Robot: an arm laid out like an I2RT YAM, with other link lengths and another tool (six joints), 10 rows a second.
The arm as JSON. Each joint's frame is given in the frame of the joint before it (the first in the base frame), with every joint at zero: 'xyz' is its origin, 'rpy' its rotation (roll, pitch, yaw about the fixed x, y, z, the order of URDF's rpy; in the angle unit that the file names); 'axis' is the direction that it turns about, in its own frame. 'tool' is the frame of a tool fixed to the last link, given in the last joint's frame.
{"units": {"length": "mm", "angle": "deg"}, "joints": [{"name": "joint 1", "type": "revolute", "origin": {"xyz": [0.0, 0.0, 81.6], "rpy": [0.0, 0.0, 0.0]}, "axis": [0.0, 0.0, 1.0]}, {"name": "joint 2", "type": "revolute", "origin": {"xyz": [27.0, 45.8, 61.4], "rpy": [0.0, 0.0, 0.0]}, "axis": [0.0, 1.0, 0.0]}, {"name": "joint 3", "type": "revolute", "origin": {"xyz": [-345.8, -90.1, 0.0], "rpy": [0.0, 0.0, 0.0]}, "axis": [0.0, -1.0, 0.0]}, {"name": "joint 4", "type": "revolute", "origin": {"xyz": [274.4, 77.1, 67.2], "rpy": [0.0, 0.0, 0.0]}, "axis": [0.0, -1.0, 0.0]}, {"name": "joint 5", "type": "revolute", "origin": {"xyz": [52.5, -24.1, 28.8], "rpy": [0.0, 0.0, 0.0]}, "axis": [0.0, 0.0, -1.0]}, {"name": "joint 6", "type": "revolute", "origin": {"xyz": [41.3, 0.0, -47.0], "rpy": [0.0, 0.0, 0.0]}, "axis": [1.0, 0.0, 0.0]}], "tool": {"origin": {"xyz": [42.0, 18.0, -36.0], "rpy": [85.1, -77.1, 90.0]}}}
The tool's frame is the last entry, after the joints.
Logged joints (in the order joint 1, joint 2, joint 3, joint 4, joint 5, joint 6), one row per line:
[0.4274, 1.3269, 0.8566, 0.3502, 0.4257, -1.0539]
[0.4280, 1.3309, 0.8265, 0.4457, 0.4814, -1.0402]
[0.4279, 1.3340, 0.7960, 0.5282, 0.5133, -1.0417]
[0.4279, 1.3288, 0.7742, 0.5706, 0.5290, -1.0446]
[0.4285, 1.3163, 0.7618, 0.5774, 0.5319, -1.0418]
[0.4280, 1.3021, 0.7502, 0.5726, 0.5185, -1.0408]
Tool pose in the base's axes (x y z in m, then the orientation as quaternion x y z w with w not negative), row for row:
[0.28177, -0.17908, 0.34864, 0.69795, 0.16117, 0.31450, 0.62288]
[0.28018, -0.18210, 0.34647, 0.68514, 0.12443, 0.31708, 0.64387]
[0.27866, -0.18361, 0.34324, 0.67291, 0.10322, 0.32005, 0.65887]
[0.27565, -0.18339, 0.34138, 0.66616, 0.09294, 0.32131, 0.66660]
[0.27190, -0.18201, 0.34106, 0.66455, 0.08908, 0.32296, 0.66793]
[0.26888, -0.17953, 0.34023, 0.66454, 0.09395, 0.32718, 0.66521]
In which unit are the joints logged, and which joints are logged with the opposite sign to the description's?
The joints are logged in radians. Opposite sign: joint 1.
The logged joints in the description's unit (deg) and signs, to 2 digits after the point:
[-24.49, 76.03, 49.08, 20.06, 24.39, -60.38]
[-24.52, 76.25, 47.35, 25.54, 27.58, -59.60]
[-24.52, 76.43, 45.61, 30.26, 29.41, -59.69]
[-24.52, 76.13, 44.36, 32.69, 30.31, -59.85]
[-24.55, 75.42, 43.65, 33.08, 30.48, -59.69]
[-24.52, 74.60, 42.98, 32.81, 29.71, -59.63]

